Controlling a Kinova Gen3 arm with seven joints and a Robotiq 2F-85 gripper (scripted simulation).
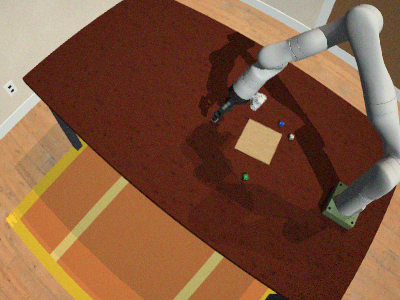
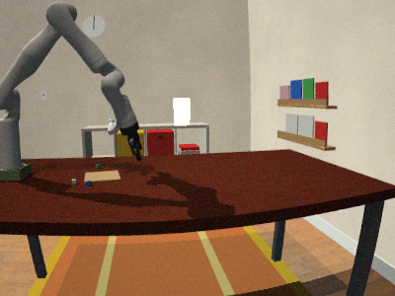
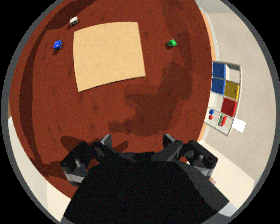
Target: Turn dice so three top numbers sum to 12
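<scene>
My hand is 180 mm past the blue die, 170 mm to the left of it and 70 mm above it. From my hand the other things lie so: white die: 240 mm behind, 150 mm to the right, 70 mm below; then green die: 200 mm behind, 100 mm to the left, 70 mm below; then tan mat: 150 mm behind, 50 mm to the right, 80 mm below.
</scene>
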